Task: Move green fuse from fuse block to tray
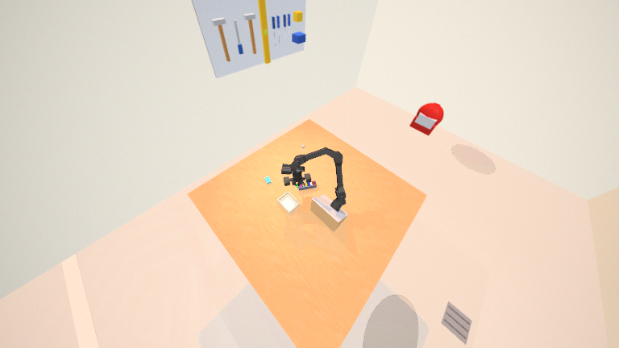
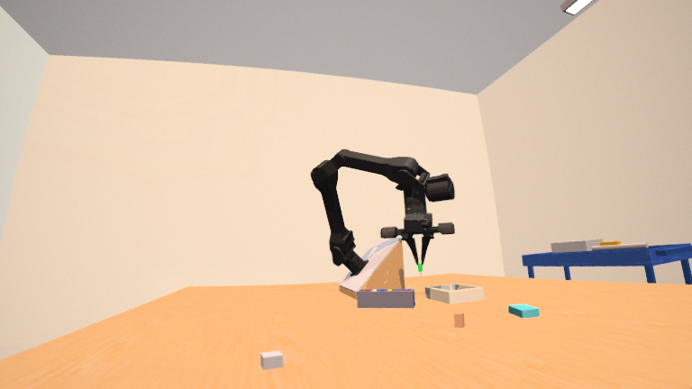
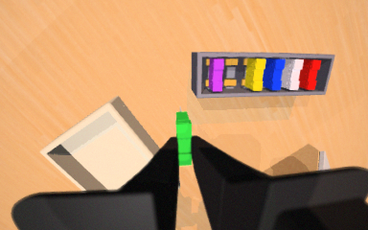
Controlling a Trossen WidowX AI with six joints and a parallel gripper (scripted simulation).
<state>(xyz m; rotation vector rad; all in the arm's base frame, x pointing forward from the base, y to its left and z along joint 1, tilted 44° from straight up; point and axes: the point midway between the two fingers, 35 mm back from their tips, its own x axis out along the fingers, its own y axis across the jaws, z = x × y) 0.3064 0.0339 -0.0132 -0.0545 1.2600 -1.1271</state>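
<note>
The beige tray is 11 cm to the left of my gripper tip, 9 cm below it and 1 cm behind it. Round my gripper tip: green fuse: 1 cm below.
</note>
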